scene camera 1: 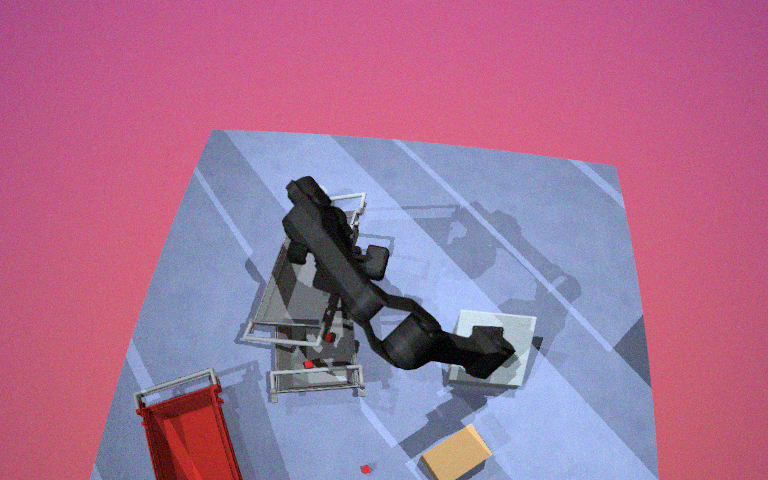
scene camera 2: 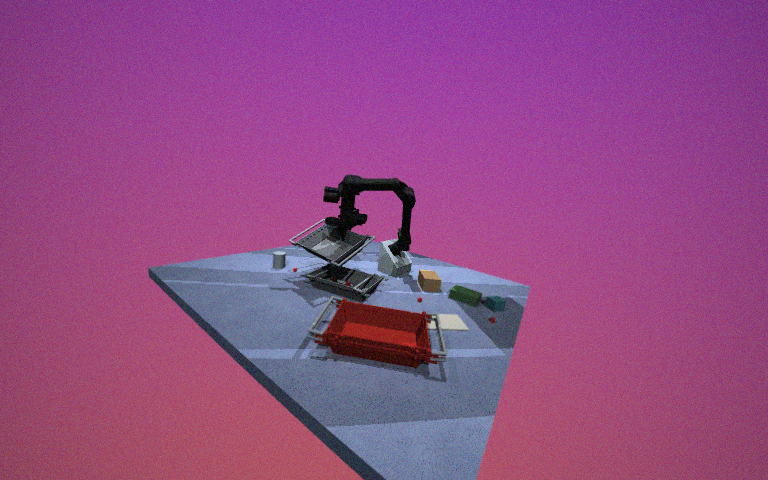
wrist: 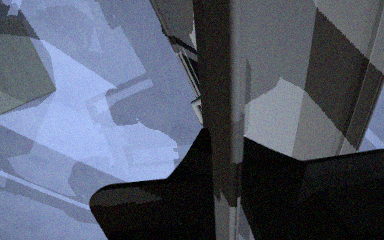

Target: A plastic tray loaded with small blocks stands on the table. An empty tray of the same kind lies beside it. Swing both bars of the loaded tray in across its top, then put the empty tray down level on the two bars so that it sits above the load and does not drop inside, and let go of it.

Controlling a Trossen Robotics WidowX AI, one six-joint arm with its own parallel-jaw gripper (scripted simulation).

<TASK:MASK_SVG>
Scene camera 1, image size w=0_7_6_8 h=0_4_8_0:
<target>my gripper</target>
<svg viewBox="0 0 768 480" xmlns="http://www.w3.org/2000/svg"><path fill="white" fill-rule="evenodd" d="M315 259L317 271L312 282L313 286L338 295ZM290 240L287 251L289 262L302 266L305 265L307 254L311 253L307 246ZM349 235L344 244L368 278L375 281L383 280L389 259L388 248L369 244L366 255L362 255L360 247L352 245L353 239Z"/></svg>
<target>grey tray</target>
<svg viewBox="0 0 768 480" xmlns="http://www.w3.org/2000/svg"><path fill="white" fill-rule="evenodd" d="M286 235L274 262L273 270L265 287L255 318L249 319L247 330L242 339L263 341L265 343L319 347L322 340L326 339L328 329L331 328L338 306L339 295L317 289L313 286L312 282L317 269L315 268L315 257L312 253L307 254L306 264L303 266L289 262L287 251L290 245L290 238ZM249 335L254 334L256 324L260 326L320 329L316 342ZM365 192L329 197L331 201L361 197L359 208L343 210L347 223L353 230L350 238L353 239L352 245L356 246L359 236L358 226L360 222L358 219L359 216L364 215L367 205L365 202Z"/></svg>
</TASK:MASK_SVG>
